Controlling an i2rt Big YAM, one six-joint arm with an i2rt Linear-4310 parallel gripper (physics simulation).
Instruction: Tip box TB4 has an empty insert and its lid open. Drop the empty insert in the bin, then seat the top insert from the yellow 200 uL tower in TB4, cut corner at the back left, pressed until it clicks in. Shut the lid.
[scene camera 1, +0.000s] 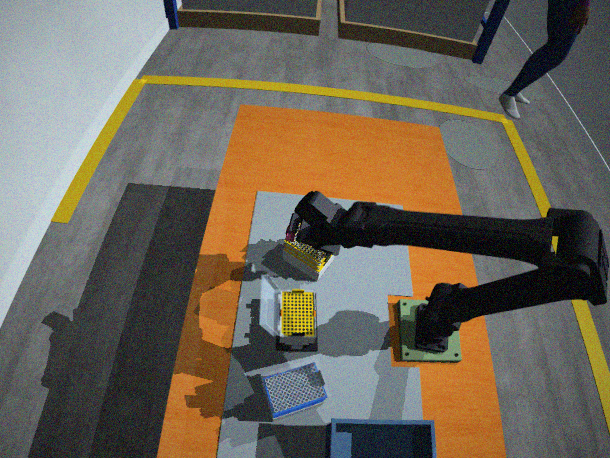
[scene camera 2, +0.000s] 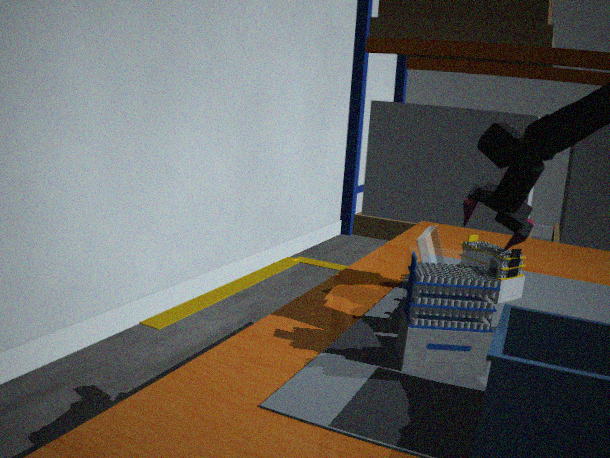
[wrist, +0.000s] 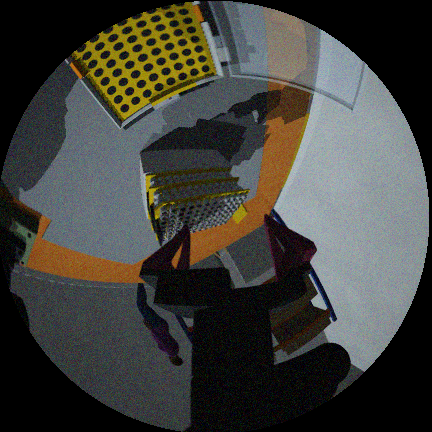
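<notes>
Tip box TB4 (scene camera 1: 296, 344) stands mid-mat with the perforated yellow empty insert (scene camera 1: 298, 312) (wrist: 150, 55) in it. Its clear lid (scene camera 1: 270, 305) (scene camera 2: 427, 245) stands open on the left side in scene camera 1. The yellow tower (scene camera 1: 310, 260) (scene camera 2: 511, 287) (wrist: 195, 200) stands behind TB4, turned at an angle, with stacked tip-filled inserts; the arm hides part of its top in scene camera 1. My gripper (scene camera 2: 486, 236) (wrist: 225, 223) is open and empty, above the yellow tower, one fingertip close to its upper edge. The blue bin (scene camera 1: 382, 421) (scene camera 2: 550, 366) is at the front right.
A blue tower (scene camera 1: 295, 390) (scene camera 2: 450, 310) of tip inserts stands between TB4 and the bin. The arm's green base plate (scene camera 1: 407, 350) is right of TB4. A person (scene camera 1: 535, 65) (wrist: 160, 335) stands beyond the orange table, near the shelving.
</notes>
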